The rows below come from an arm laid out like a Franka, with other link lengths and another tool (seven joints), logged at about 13 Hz.
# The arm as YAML. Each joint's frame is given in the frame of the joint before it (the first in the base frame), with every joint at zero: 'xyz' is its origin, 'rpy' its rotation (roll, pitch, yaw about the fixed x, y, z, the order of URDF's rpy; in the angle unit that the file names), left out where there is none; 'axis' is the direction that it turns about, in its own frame. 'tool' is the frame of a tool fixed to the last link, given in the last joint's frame.
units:
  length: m
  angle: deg
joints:
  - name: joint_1
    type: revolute
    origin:
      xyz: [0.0, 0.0, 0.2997]
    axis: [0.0, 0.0, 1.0]
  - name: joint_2
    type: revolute
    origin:
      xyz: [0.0, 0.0, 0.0]
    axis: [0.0, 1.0, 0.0]
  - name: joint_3
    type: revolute
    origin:
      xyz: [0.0, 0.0, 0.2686]
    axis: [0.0, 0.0, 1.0]
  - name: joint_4
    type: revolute
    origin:
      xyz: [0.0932, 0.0, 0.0]
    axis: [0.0, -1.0, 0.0]
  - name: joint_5
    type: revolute
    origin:
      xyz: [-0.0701, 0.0, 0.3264]
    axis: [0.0, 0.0, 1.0]
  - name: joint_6
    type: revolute
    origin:
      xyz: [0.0, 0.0, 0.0]
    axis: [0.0, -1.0, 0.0]
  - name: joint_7
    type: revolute
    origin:
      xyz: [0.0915, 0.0, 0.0]
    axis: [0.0, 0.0, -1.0]
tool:
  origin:
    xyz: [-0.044, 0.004, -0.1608]
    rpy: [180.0, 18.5, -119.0]
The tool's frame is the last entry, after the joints.
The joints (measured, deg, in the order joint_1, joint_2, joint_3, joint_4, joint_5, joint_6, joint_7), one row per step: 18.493 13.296 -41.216 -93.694 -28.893 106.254 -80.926; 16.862 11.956 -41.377 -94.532 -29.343 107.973 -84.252; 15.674 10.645 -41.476 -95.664 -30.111 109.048 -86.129; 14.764 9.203 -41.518 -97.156 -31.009 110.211 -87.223; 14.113 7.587 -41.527 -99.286 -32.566 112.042 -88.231; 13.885 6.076 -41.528 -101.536 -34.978 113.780 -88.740; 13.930 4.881 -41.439 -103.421 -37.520 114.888 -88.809; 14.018 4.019 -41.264 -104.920 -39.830 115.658 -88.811; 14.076 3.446 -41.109 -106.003 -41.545 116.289 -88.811; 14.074 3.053 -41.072 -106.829 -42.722 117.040 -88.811; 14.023 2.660 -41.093 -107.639 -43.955 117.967 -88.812; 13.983 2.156 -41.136 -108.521 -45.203 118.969 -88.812; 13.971 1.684 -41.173 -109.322 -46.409 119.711 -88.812; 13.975 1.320 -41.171 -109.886 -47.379 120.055 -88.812; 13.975 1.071 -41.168 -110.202 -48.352 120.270 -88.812; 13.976 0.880 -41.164 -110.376 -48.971 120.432 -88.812; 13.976 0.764 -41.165 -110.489 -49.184 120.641 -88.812; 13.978 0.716 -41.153 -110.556 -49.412 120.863 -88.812; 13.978 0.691 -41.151 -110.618 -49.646 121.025 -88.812
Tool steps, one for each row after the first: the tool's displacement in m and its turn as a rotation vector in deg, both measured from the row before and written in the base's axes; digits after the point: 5 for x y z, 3 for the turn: -0.00713 -0.01788 0.00606 0.438 0.237 1.893; -0.00849 -0.01323 0.00315 0.161 0.335 0.896; -0.00831 -0.01002 0.00129 0.111 0.073 0.660; -0.00679 -0.00779 -0.00072 -0.288 0.212 1.415; -0.00483 -0.00440 -0.00131 -0.986 0.606 1.686; -0.00297 -0.00108 -0.00146 -1.198 0.875 1.476; -0.00136 0.00044 -0.00156 -1.169 0.961 1.370; -0.00039 0.00072 -0.00135 -0.893 0.702 1.114; -0.00013 -0.00003 -0.00122 -0.613 0.319 0.882; -0.00016 -0.00070 -0.00083 -0.677 0.202 0.933; -0.00037 -0.00059 -0.00067 -0.621 0.112 0.998; -0.00064 -0.00037 -0.00066 -0.590 0.244 0.863; -0.00073 -0.00011 -0.00031 -0.485 0.322 0.579; -0.00030 -0.00037 0.00083 -0.616 0.306 0.497; -0.00010 -0.00021 0.00097 -0.397 0.122 0.340; 0.00017 0.00006 0.00038 -0.108 -0.067 0.223; 0.00055 0.00018 0.00036 -0.158 -0.044 0.254; 0.00037 0.00004 0.00020 -0.168 0.018 0.202
